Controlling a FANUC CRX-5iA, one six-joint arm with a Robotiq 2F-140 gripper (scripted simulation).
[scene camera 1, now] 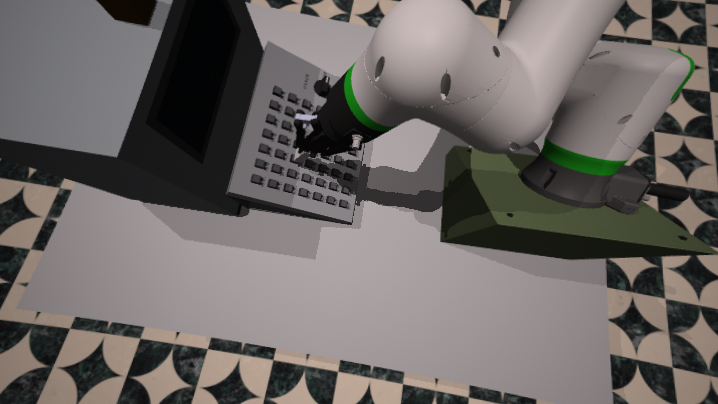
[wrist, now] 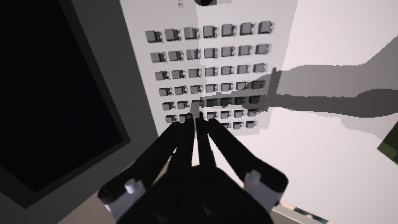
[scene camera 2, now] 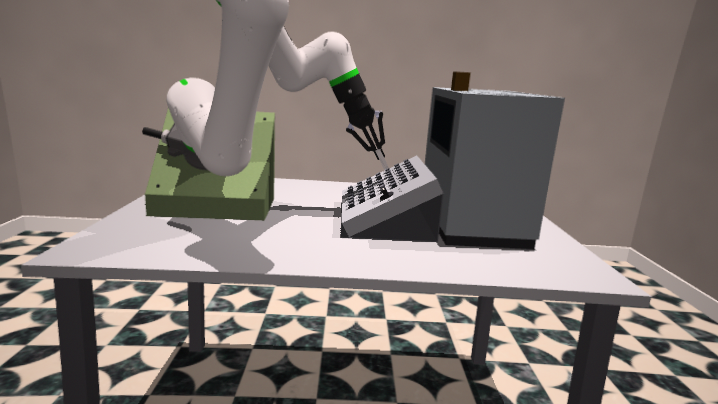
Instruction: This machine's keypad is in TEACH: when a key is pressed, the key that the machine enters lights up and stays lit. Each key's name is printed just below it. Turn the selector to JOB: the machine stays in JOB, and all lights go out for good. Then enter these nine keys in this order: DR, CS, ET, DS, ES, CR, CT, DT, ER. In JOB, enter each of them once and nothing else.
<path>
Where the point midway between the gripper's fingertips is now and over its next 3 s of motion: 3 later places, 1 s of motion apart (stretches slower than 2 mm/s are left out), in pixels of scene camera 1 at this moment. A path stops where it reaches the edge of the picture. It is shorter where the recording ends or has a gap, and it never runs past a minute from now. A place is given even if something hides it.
My gripper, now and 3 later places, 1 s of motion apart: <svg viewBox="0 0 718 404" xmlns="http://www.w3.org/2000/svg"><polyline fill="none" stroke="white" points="298,155 289,137 284,137 282,139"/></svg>
</path>
